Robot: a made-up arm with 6 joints. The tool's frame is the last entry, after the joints. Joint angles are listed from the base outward.
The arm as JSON. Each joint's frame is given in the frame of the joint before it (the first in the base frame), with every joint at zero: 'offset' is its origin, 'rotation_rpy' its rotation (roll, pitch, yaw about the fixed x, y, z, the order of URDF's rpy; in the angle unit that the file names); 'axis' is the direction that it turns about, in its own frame. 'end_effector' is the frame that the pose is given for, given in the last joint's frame.
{
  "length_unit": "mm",
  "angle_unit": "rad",
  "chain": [
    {
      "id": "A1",
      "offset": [
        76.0,
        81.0,
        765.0
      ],
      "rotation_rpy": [
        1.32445,
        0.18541,
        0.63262
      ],
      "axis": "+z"
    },
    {
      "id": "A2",
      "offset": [
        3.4,
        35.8,
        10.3
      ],
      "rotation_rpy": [
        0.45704,
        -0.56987,
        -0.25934
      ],
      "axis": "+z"
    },
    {
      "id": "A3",
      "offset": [
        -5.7,
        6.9,
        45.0
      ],
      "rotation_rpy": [
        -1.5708,
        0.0,
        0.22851
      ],
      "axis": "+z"
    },
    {
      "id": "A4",
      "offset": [
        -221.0,
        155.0,
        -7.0
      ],
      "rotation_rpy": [
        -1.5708,
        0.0,
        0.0
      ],
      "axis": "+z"
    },
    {
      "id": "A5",
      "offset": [
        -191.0,
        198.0,
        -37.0
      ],
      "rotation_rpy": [
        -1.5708,
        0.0,
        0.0
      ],
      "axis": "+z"
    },
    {
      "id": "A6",
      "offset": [
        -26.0,
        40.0,
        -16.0
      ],
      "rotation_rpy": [
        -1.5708,
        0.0,
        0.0
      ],
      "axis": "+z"
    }
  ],
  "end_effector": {
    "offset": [
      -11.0,
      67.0,
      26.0
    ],
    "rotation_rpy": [
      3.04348,
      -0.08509,
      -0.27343
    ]
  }
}
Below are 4 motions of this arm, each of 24 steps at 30 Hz.
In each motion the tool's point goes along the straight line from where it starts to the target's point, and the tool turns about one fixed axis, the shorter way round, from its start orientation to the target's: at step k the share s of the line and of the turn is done. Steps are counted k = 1, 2, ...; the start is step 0. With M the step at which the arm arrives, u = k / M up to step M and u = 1 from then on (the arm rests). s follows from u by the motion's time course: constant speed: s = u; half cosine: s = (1 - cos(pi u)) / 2; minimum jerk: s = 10 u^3 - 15 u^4 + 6 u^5.
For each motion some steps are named. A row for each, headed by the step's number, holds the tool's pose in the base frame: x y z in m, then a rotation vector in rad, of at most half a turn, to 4 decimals.
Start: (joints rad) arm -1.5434 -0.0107 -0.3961 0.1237 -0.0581 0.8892
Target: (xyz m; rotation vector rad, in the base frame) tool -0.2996 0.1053 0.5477 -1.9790 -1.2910 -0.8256
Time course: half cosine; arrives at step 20
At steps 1, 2, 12, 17, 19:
1: -0.2048 0.4720 0.8744 -2.8205 0.8994 0.1608
2: -0.2066 0.4653 0.8684 -2.8239 0.8538 0.1382
12: -0.2667 0.2328 0.6613 -2.4809 -0.6218 -0.5484
17: -0.2944 0.1254 0.5656 -2.0702 -1.1942 -0.7873
19: -0.2990 0.1076 0.5497 -1.9895 -1.2802 -0.8214

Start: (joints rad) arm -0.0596 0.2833 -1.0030 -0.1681 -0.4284 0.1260
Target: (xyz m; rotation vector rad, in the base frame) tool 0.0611 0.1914 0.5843 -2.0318 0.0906 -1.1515
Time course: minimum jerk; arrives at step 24
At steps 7, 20, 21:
7: -0.0387 0.3667 0.5977 -1.6832 0.3513 -0.7719
20: 0.0569 0.1987 0.5849 -2.0181 0.1027 -1.1353
21: 0.0592 0.1947 0.5846 -2.0256 0.0961 -1.1442

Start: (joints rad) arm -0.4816 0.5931 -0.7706 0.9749 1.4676 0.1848
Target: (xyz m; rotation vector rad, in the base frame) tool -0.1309 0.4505 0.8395 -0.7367 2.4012 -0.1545
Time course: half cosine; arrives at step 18
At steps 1, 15, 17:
1: -0.1325 0.5124 0.7635 -0.9107 2.4270 -1.1093
15: -0.1310 0.4547 0.8344 -0.7506 2.4116 -0.2164
17: -0.1309 0.4510 0.8389 -0.7383 2.4024 -0.1615

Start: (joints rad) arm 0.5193 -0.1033 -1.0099 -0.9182 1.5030 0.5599
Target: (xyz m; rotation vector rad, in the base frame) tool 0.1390 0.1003 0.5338 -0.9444 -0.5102 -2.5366
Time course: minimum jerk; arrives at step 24
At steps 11, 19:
11: 0.1155 0.2946 0.5846 -0.4098 0.5087 -2.5727
19: 0.1364 0.1220 0.5395 -0.8891 -0.3945 -2.5609

